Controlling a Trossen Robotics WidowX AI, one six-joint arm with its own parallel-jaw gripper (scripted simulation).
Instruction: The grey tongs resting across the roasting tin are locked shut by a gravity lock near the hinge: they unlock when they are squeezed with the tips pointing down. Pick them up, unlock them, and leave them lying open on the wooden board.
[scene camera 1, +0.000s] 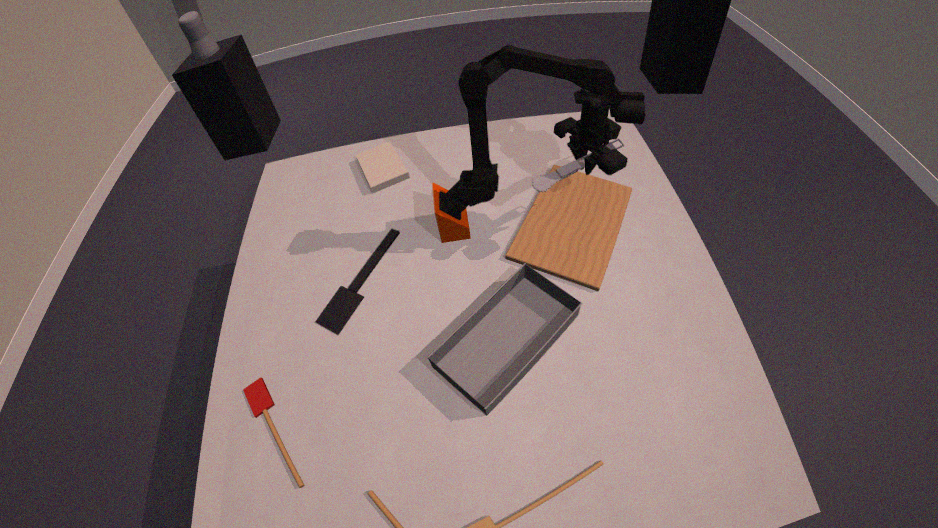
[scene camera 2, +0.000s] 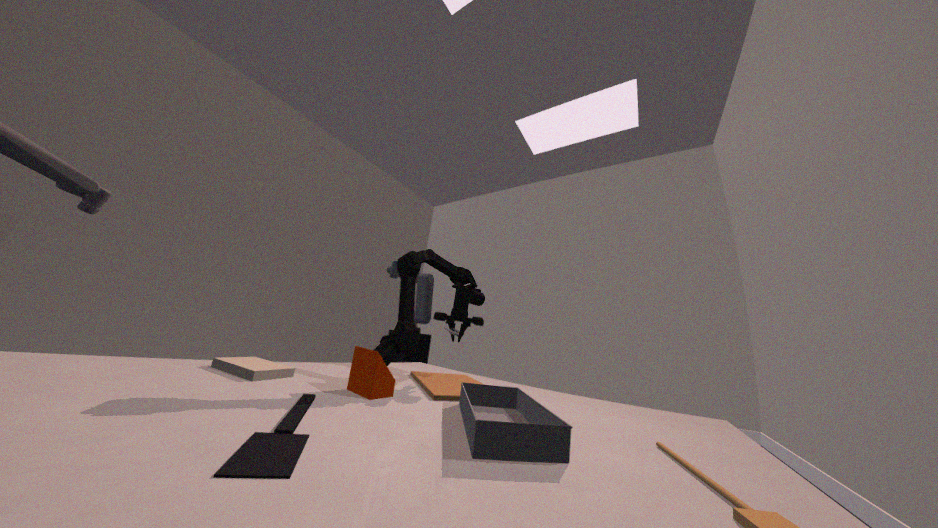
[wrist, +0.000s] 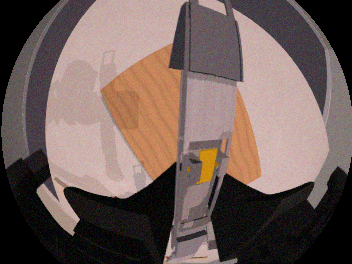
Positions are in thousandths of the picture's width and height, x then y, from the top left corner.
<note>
In view: the gripper (scene camera 1: 623, 325), a pale slab (scene camera 2: 268, 698), a black spatula (scene camera 2: 282, 863) and a red spatula (scene camera 1: 275, 747).
The black spatula also shows in scene camera 1 (scene camera 1: 360, 594). The gripper also shows in scene camera 2 (scene camera 2: 486, 649) and in the wrist view (wrist: 544, 634). The wrist view misses the black spatula, which is hidden by the gripper. Scene camera 2 misses the red spatula: it is out of frame.
</note>
